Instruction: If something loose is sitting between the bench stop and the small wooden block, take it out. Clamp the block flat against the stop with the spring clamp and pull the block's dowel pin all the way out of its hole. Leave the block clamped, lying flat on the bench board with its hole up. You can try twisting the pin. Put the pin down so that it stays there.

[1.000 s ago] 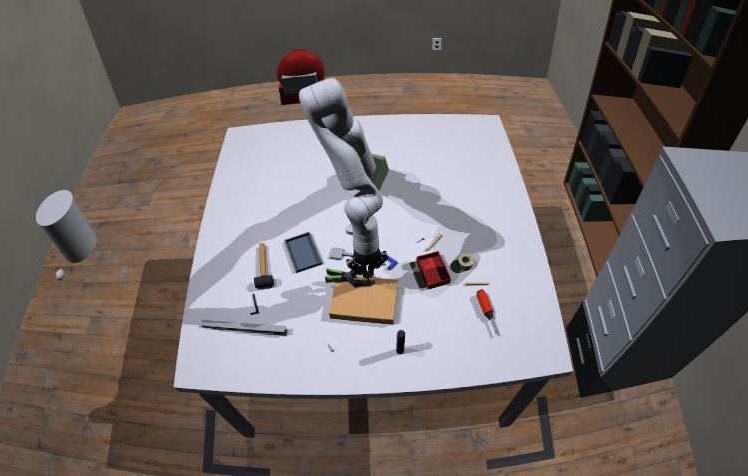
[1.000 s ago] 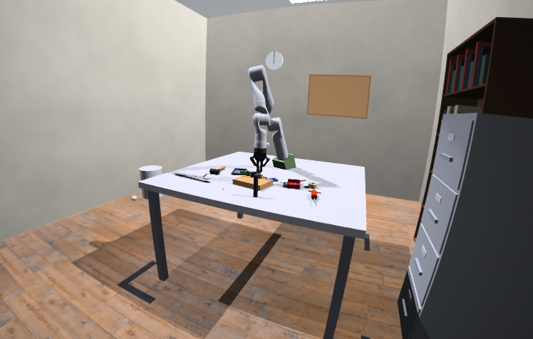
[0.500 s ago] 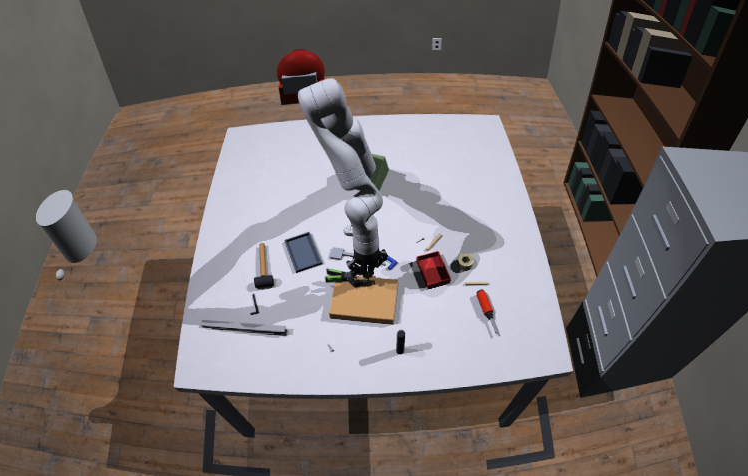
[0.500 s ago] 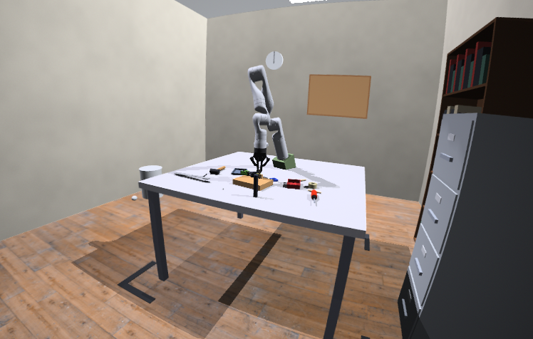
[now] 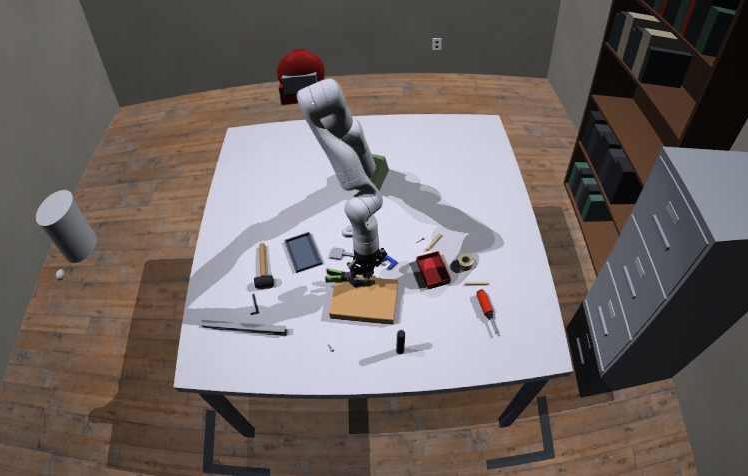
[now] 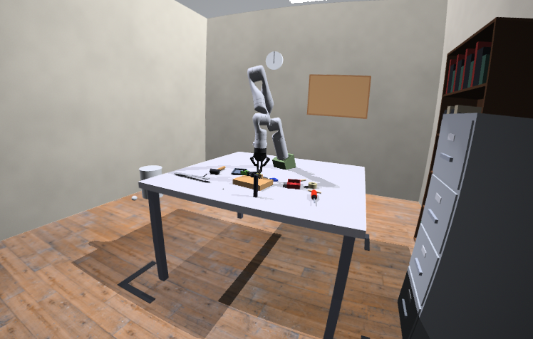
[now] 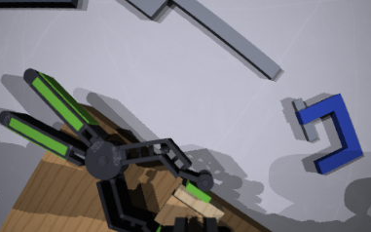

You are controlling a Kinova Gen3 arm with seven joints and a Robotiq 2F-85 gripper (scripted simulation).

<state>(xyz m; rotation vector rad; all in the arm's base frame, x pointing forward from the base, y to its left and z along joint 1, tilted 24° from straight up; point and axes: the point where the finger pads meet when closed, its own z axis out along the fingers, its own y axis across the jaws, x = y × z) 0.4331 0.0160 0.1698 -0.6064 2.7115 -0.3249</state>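
The round dowel pin is 20 mm below my hand. The rest, counted from my hand: grey t-shaped tool: 130 mm behind, 70 mm to the right, 80 mm below; wooden bench board: 50 mm ahead, 20 mm to the right, 60 mm below; wooden block: 40 mm below.
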